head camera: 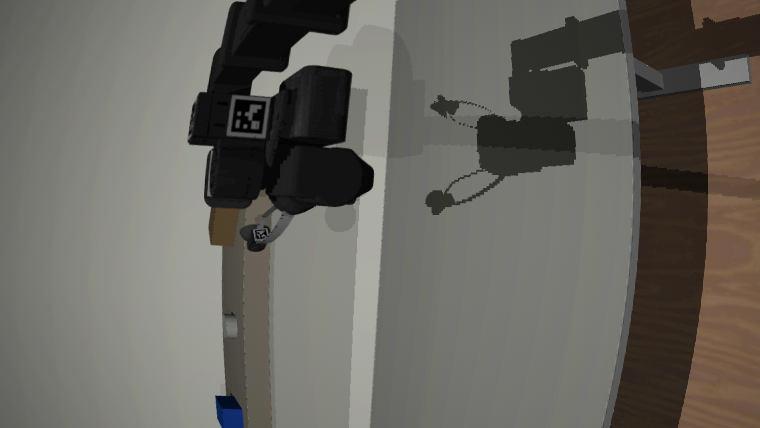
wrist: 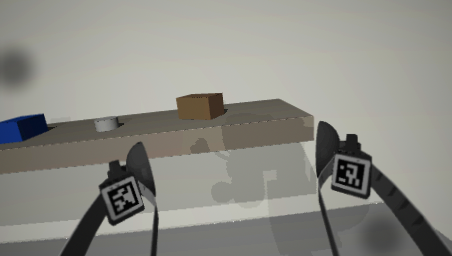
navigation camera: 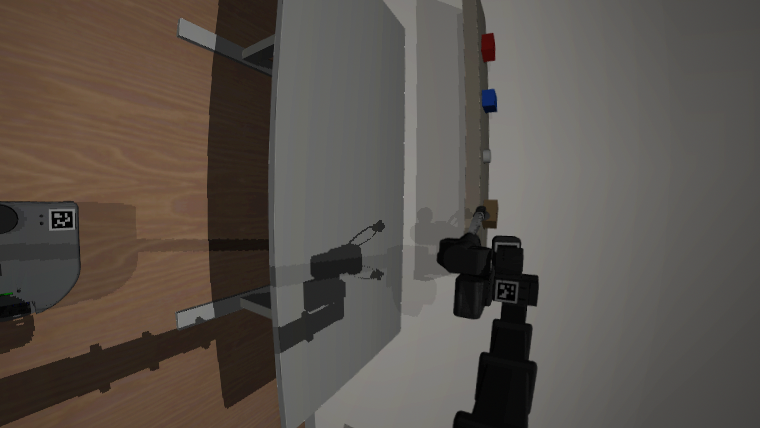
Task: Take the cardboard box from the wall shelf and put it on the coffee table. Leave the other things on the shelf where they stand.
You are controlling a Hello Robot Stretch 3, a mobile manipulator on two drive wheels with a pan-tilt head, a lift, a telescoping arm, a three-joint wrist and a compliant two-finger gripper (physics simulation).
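Places are measured from the robot's base along level axes (x ahead, y left, z up), in millimetres.
Where they show: gripper, fingertip midpoint: [navigation camera: 481,241].
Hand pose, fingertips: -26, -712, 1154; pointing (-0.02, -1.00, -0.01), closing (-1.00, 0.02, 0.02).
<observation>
Each offset is from my fingertips to the top centre of the thing, as dx, dy, dz. Level surfaces: height alone.
The brown cardboard box {+57, -385, +3} [head camera: 223,225] [navigation camera: 492,213] [wrist: 194,107] stands upright on the wall shelf [head camera: 257,319] [navigation camera: 472,106] [wrist: 280,130], near the shelf's right end in the wrist view. My gripper [wrist: 232,151] is open with nothing between its fingers. In the wrist view the box appears above and between the two fingertips, a little left of their middle, with the fingers short of it and apart from it. In the head view one finger shows beside the shelf's front edge; the other is hidden. The grey coffee table {dz -433} [head camera: 505,292] [navigation camera: 340,132] [wrist: 200,239] stands below the shelf.
On the shelf stand a small light grey cylinder {+271, -357, -23} [head camera: 230,325] [navigation camera: 487,156] [wrist: 107,124], a blue block {+481, -363, -2} [head camera: 230,414] [navigation camera: 489,101] [wrist: 22,129] and a red block {+708, -377, -2} [navigation camera: 488,47]. The wall is behind the shelf. My base [navigation camera: 42,249] is on the wooden floor.
</observation>
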